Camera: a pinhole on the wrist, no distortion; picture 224 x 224 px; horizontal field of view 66.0 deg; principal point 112.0 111.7 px. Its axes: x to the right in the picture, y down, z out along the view. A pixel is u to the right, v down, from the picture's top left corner.
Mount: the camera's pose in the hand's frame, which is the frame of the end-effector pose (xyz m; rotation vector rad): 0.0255 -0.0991 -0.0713 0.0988 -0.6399 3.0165
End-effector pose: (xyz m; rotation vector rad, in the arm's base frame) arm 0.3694 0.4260 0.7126 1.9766 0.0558 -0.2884
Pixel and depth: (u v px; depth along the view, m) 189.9 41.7 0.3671
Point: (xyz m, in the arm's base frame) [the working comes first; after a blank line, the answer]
In the camera's frame: 0.1658 -0.1490 0.3671

0.1846 0.1756 0.5139
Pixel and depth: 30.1 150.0 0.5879
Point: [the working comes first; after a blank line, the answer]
In the camera's frame: -0.2792 0.1306 0.5879

0.5351 0.2355 0.0684
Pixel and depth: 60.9 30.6 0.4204
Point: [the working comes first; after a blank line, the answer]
In the camera's frame: -0.1246 -0.1977 0.4204

0.4645 0.1017 0.4383
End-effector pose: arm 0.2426 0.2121 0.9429 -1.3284 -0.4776 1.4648
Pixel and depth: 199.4 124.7 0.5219
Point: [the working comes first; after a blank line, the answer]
In the camera's frame: 0.2645 0.0393 0.5219

-0.0154 0.2889 1.4462
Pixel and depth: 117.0 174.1 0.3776
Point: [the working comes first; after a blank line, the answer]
In the camera's frame: 0.0109 0.1366 0.3776

0.2112 0.4460 1.3102
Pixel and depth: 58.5 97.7 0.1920
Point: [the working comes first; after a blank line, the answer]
In the camera's frame: -0.0596 -0.0156 0.1920

0.2347 0.3916 1.0671
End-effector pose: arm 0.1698 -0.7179 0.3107 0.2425 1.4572 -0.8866
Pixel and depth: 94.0 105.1 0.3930
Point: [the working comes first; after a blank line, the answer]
In the camera's frame: -0.0410 -0.0150 0.3930

0.2174 -1.1022 0.3643
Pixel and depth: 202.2 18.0 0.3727
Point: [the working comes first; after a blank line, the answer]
In the camera's frame: 0.1949 -0.2025 0.3727

0.4244 -0.9399 0.5126
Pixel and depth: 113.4 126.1 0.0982
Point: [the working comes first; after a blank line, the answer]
In the camera's frame: 0.0008 0.0082 0.0982

0.0827 -0.8368 0.3393
